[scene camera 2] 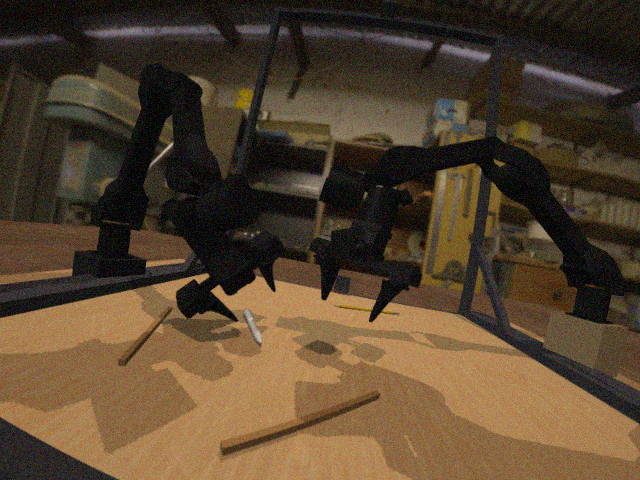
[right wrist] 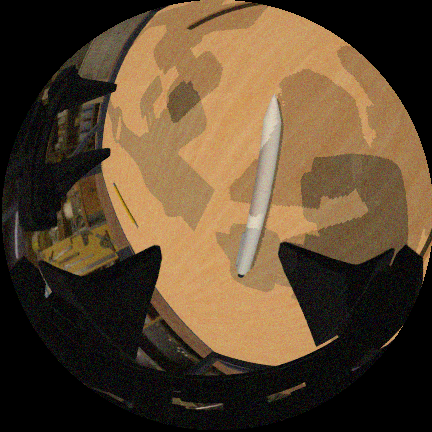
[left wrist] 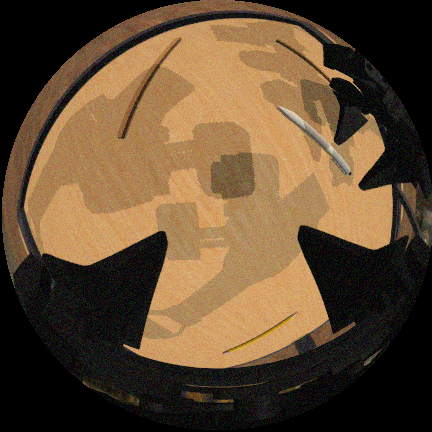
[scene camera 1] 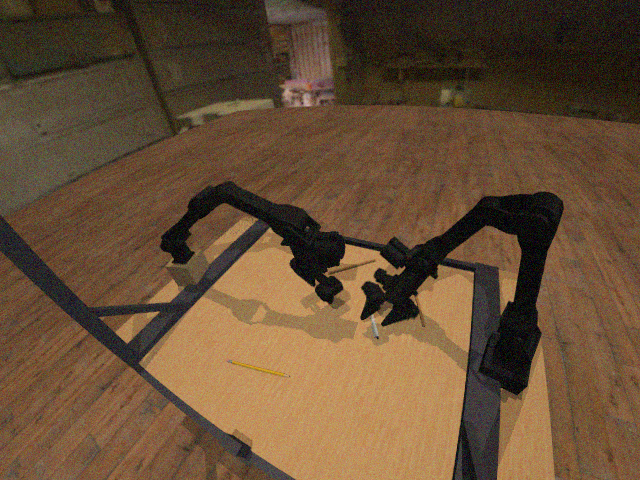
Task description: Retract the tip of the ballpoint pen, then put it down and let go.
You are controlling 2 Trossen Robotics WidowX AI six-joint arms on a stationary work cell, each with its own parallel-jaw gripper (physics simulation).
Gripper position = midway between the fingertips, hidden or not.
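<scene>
A ballpoint pen (right wrist: 271,124) is in sight, and the pen can be seen in the left wrist view (left wrist: 291,115) too. My left gripper (scene camera 2: 345,310) is there as well, and you can find my left gripper in the right wrist view (right wrist: 111,113), in the left wrist view (left wrist: 234,235) and in scene camera 1 (scene camera 1: 322,293). My right gripper (scene camera 2: 255,305) can be seen too, and my right gripper also shows in the right wrist view (right wrist: 221,251), in the left wrist view (left wrist: 347,161) and in scene camera 1 (scene camera 1: 371,322).
</scene>
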